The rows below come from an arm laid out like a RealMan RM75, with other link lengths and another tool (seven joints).
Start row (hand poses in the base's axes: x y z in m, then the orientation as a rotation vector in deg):
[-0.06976 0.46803 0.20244 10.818 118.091 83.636]
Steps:
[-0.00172 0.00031 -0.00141 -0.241 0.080 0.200]
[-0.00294 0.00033 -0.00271 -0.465 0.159 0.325]
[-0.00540 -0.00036 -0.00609 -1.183 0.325 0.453]
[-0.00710 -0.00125 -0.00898 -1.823 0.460 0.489]
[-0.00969 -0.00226 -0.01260 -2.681 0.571 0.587]
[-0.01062 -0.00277 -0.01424 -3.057 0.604 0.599]
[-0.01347 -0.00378 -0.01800 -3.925 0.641 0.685]
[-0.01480 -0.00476 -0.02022 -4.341 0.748 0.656]
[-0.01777 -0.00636 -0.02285 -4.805 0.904 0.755]
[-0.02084 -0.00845 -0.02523 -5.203 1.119 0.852]
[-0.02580 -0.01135 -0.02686 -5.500 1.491 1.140]
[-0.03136 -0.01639 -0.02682 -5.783 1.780 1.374]
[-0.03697 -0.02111 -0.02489 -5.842 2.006 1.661]
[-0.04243 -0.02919 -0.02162 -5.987 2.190 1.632]
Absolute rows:
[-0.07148 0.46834 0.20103 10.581 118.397 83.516]
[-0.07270 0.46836 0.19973 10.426 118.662 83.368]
[-0.07516 0.46767 0.19635 10.135 119.337 82.712]
[-0.07686 0.46678 0.19346 9.945 119.895 82.076]
[-0.07945 0.46577 0.18984 9.584 120.602 81.235]
[-0.08038 0.46526 0.18820 9.446 120.886 80.844]
[-0.08323 0.46425 0.18444 9.036 121.528 79.967]
[-0.08456 0.46327 0.18222 8.979 121.878 79.519]
[-0.08753 0.46167 0.17959 8.809 122.347 79.101]
[-0.09060 0.45958 0.17721 8.713 122.819 78.761]
[-0.09556 0.45668 0.17558 8.584 123.425 78.668]
[-0.10112 0.45164 0.17562 8.451 123.933 78.543]
[-0.10673 0.44692 0.17755 8.307 124.265 78.682]
[-0.11219 0.43884 0.18082 8.417 124.497 78.536]

